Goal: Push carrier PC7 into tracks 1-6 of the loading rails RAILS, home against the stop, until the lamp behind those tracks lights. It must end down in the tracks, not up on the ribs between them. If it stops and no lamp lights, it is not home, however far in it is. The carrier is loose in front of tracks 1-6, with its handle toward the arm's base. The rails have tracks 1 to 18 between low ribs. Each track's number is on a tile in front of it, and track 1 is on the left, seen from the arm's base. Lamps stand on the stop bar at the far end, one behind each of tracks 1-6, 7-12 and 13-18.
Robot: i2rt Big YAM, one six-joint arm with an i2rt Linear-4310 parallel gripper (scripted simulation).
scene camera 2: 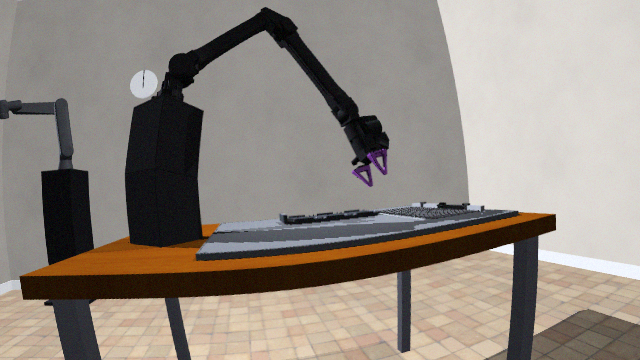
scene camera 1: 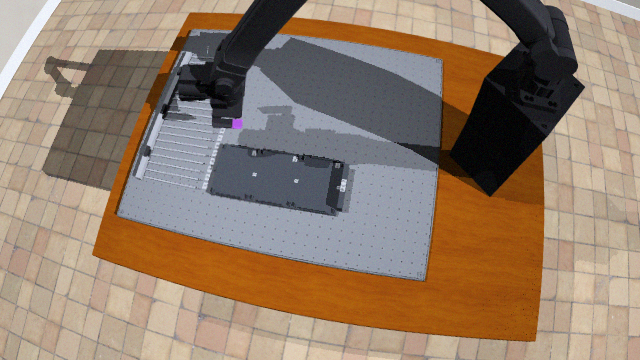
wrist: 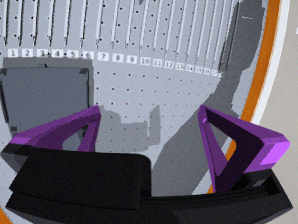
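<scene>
There's a carrier PC7 (scene camera 1: 313,184) here that I can see. As for my gripper (scene camera 2: 378,180), that's visible too, and you'd also find the gripper (scene camera 1: 230,103) in another spot, plus the wrist view shows it (wrist: 149,110).
</scene>
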